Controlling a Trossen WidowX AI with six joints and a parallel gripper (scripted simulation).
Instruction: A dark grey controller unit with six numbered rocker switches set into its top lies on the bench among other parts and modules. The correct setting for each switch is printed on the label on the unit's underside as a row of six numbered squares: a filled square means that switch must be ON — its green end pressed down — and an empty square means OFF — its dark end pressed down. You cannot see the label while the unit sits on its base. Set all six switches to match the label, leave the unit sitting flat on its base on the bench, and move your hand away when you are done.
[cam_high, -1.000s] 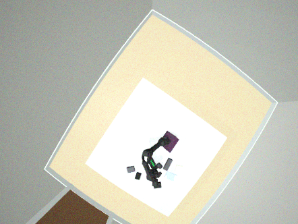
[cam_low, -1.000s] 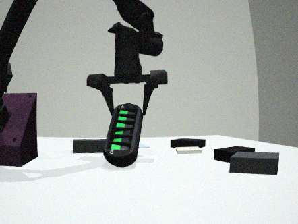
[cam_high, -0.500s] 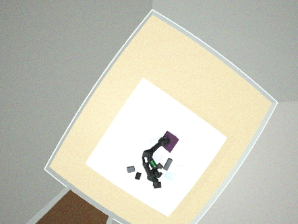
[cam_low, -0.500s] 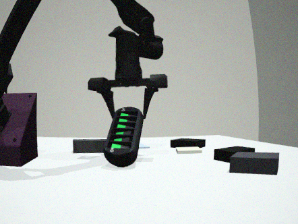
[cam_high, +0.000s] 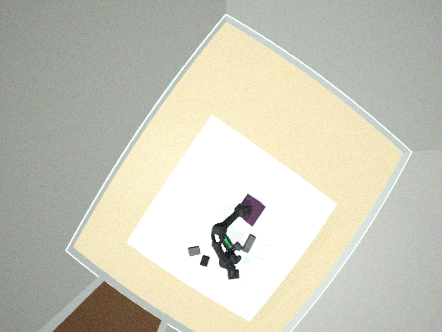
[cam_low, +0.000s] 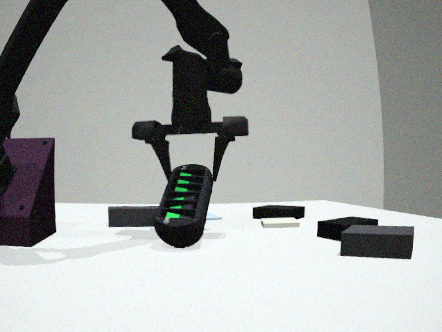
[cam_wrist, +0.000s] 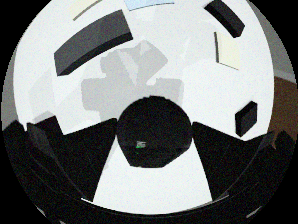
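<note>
Now: gripper tip 100 mm past the grey block, 120 mm to the right of it and 70 mm above it. The rest, counted from my gripper tip: black block 250 mm ahead, 60 mm to the right, 80 mm below; cream plate 170 mm ahead, 100 mm to the left, 90 mm below; light blue piece 10 mm ahead, 260 mm to the left, 90 mm below.
</note>
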